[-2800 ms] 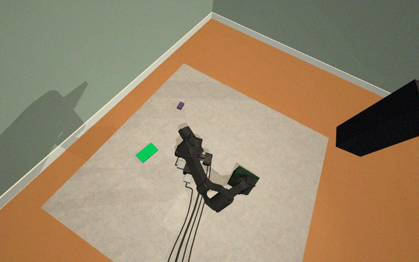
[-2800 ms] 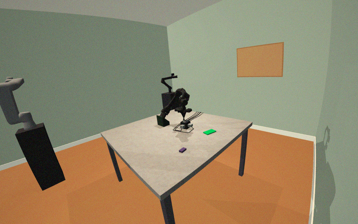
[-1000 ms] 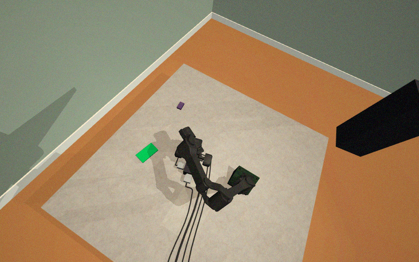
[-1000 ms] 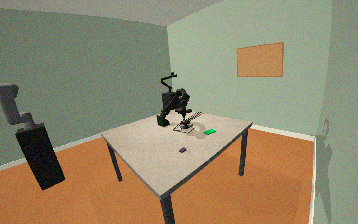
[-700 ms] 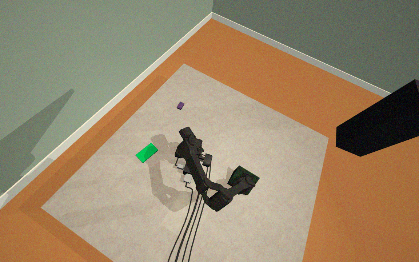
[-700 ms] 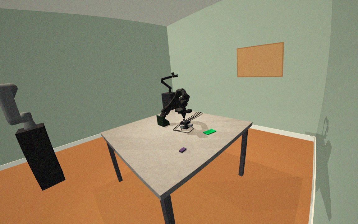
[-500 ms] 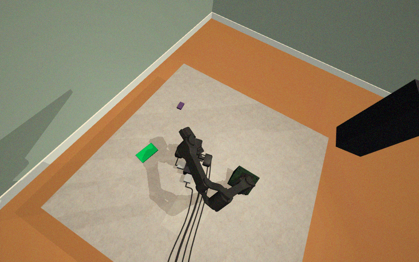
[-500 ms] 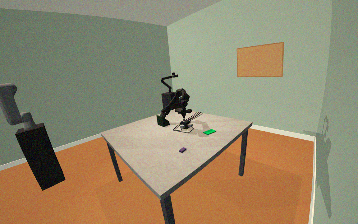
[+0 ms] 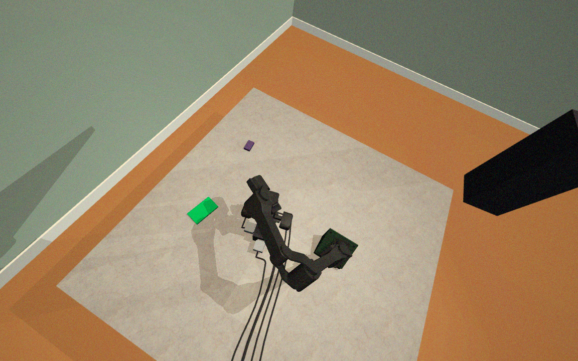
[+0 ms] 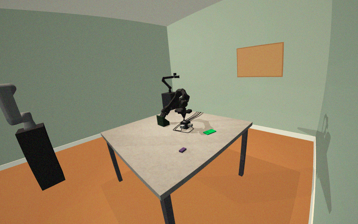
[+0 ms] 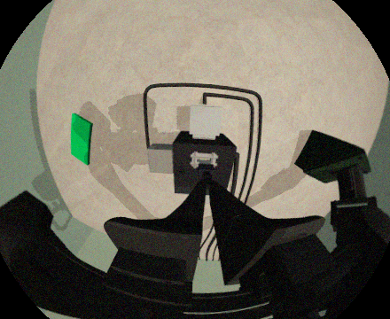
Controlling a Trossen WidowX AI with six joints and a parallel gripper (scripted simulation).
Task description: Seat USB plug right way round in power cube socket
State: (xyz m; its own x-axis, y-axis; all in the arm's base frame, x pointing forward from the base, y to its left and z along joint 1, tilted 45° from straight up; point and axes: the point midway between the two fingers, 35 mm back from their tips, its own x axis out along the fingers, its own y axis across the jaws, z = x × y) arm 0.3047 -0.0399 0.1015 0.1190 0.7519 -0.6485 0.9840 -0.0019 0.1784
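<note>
My gripper tip is now 2 cm above the thin USB plug. From my gripper tip the other things lie so: small purple block 38 cm to the right, 27 cm ahead, 11 cm below; green flat card 29 cm ahead, 11 cm below, 3 cm to the left.
</note>
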